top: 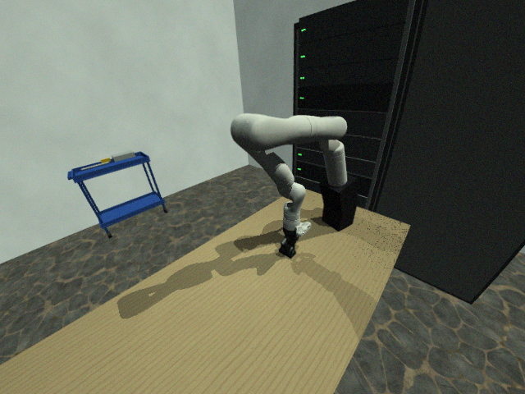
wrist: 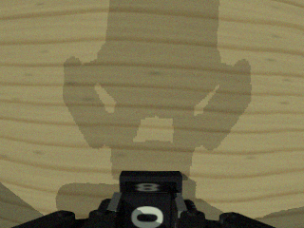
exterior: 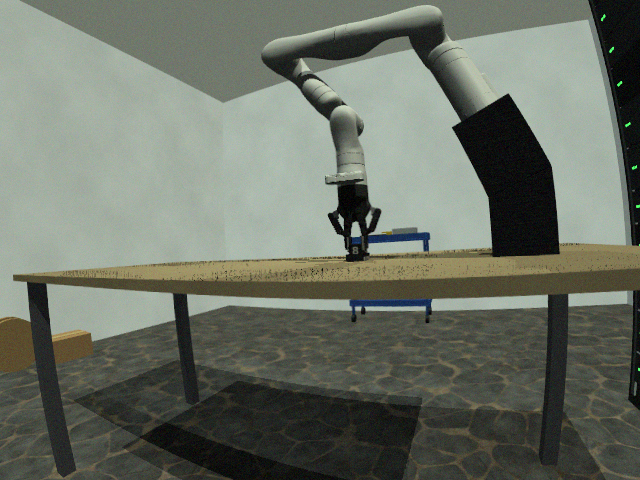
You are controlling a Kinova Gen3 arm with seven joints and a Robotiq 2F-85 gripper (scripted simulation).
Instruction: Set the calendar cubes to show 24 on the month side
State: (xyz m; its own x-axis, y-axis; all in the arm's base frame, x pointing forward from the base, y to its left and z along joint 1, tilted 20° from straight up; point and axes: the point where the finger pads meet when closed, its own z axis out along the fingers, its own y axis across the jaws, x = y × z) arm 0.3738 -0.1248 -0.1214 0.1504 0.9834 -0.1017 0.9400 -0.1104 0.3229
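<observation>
Now: hand 2 cm above the black cube. The rest, counted from my hand: black tray (3 cm below, 2 cm to the right); then black date cube (3 cm to the right, 2 cm below, 1 cm behind).
</observation>
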